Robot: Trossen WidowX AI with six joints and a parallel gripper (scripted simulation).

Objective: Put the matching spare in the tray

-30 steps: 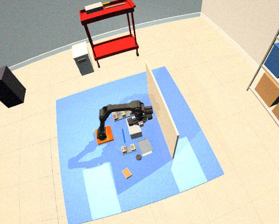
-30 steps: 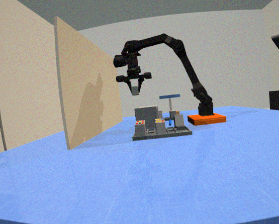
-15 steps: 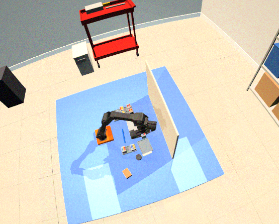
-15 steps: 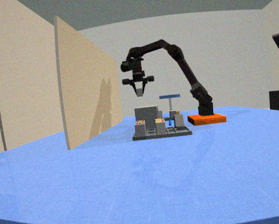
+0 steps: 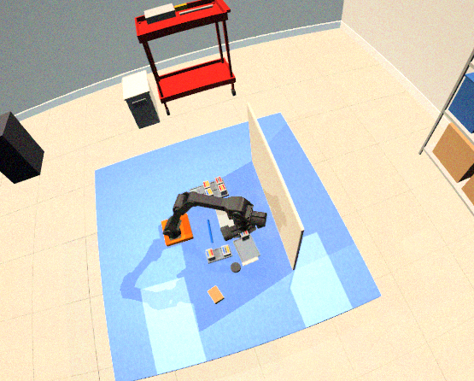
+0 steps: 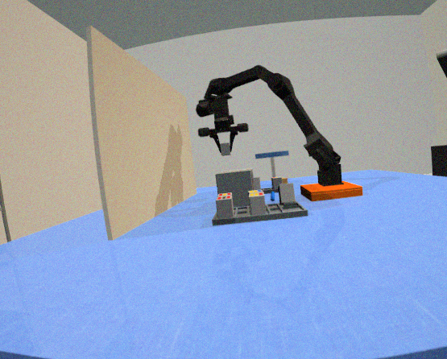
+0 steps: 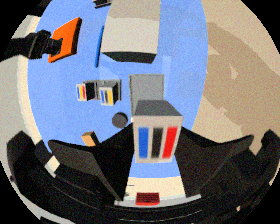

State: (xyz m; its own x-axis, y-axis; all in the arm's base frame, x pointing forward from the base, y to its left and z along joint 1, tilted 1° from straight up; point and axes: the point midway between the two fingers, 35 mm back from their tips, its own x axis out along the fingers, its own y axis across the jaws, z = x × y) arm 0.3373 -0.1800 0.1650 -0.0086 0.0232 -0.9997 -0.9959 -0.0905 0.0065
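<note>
Now: gripper tip 160 mm above the flat grey tray. Round my gripper tip: rack 160 mm below, 140 mm behind, 10 mm to the left; grey spare 20 mm above; dark disc 160 mm below, 80 mm to the right, 80 mm behind.
</note>
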